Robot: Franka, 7 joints.
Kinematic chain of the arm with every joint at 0, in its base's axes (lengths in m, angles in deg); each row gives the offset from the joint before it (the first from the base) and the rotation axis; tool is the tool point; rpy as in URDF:
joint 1: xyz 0 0 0.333 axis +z
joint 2: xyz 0 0 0 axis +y
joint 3: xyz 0 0 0.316 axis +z
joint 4: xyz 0.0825 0 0 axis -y
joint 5: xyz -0.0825 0 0.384 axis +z
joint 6: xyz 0 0 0 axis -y
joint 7: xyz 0.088 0 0 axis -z
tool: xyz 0 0 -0.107 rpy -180 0 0
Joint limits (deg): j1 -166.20..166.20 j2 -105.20..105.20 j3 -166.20..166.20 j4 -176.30..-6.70 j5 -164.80..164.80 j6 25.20..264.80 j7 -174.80..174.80
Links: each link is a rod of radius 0.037 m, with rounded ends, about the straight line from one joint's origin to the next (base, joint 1, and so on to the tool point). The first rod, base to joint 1, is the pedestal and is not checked.
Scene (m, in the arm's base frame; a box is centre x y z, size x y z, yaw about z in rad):
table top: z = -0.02
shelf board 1: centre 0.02 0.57 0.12 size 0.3 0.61 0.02 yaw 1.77
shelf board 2: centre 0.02 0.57 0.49 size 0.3 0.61 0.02 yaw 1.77
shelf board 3: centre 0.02 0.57 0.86 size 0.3 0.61 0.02 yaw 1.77
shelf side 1: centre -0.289 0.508 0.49 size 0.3 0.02 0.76 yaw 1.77
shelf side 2: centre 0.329 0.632 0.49 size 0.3 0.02 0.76 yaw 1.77
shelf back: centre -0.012 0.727 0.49 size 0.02 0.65 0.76 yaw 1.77
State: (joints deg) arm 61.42 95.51 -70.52 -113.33 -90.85 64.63 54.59
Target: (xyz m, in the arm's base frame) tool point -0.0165 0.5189 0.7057
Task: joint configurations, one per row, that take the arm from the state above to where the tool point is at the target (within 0.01 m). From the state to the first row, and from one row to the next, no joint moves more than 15 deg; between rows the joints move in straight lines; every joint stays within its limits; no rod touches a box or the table.
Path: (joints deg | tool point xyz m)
1: 47.67 90.00 -79.22 -114.53 -90.15 63.80 54.59 | 0.5255 -0.1828 0.3729
2: 33.91 84.49 -87.92 -115.73 -89.45 62.96 54.59 | 0.4399 -0.3008 0.4700
3: 20.16 78.98 -96.61 -116.93 -88.75 62.13 54.59 | 0.3113 -0.3830 0.5585
4: 6.40 73.47 -105.31 -118.12 -88.05 61.29 54.59 | 0.1572 -0.4127 0.6349
5: -7.35 67.96 -114.01 -119.32 -87.36 60.46 54.59 | 0.0012 -0.3821 0.6963
6: -21.11 62.45 -122.71 -120.52 -86.66 59.63 54.59 | -0.1310 -0.2942 0.7406
7: -34.86 56.94 -131.41 -121.72 -85.96 58.79 54.59 | -0.2168 -0.1631 0.7667
8: -48.62 51.43 -140.11 -122.92 -85.26 57.96 54.59 | -0.2416 -0.0116 0.7748
9: -62.37 45.92 -148.80 -124.12 -84.56 57.12 54.59 | -0.2019 0.1329 0.7658
10: -76.12 40.41 -157.50 -125.31 -83.86 56.29 54.59 | -0.1058 0.2440 0.7419
11: -89.88 34.90 -166.20 -126.51 -83.16 55.46 54.59 | 0.0275 0.3008 0.7057
12: -89.51 24.85 -166.20 -117.92 -87.53 61.93 54.59 | 0.0137 0.3738 0.7167
13: -89.15 14.81 -166.20 -109.34 -91.89 68.41 54.59 | -0.0012 0.4471 0.7167
14: -88.78 4.76 -166.20 -100.75 -96.25 74.89 54.59 | -0.0165 0.5189 0.7057

